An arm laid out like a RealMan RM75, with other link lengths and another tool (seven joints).
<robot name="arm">
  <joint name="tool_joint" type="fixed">
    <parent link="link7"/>
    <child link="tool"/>
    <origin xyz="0.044 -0.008 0.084" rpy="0.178 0 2.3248"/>
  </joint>
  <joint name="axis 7" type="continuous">
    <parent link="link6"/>
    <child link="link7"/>
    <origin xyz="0 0 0.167" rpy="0 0 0"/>
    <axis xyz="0 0 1"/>
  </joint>
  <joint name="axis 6" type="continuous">
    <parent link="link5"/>
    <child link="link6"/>
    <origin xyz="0 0 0" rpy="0 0 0"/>
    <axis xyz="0 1 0"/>
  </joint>
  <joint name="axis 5" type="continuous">
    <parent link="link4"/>
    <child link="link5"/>
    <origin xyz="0 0 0.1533" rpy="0 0 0"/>
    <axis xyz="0 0 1"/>
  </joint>
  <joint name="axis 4" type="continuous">
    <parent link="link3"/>
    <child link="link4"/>
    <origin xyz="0 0 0" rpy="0 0 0"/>
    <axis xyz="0 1 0"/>
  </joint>
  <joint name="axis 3" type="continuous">
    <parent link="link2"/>
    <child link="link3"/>
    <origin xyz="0 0 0.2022" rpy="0 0 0"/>
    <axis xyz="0 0 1"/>
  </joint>
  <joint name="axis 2" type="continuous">
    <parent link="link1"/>
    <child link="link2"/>
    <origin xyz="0 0 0" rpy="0 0 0"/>
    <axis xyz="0 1 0"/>
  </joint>
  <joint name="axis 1" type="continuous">
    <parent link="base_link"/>
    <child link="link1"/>
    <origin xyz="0 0 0.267" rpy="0 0 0"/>
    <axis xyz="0 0 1"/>
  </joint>
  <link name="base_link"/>
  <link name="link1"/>
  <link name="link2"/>
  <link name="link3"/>
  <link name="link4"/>
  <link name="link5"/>
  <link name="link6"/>
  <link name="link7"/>
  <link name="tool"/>
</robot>
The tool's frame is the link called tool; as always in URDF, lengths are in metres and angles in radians. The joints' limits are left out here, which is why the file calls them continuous.
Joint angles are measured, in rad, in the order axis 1, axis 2, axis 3, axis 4, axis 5, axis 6, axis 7. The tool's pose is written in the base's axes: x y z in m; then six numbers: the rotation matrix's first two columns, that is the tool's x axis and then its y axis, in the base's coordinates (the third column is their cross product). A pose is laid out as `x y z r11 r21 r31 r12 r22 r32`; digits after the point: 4 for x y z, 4 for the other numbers.
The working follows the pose.
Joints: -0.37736, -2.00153, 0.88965, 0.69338, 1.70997, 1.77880, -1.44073
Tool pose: -0.0963 0.2692 0.0180 -0.1677 -0.9059 -0.3889 -0.6925 0.3891 -0.6076
Where each joint sits with the arm in this pose, in the base's axes (m; each line is computed from the numbers above, not from the rounded line before):
axis 1: 0.0000 0.0000 0.2670
axis 2: 0.0000 0.0000 0.2670
axis 3: -0.1708 0.0677 0.1826
axis 4: -0.1708 0.0677 0.1826
axis 5: -0.2663 0.1874 0.1894
axis 6: -0.2663 0.1874 0.1894
axis 7: -0.1714 0.2264 0.0576
the tool: -0.0963 0.2692 0.0180

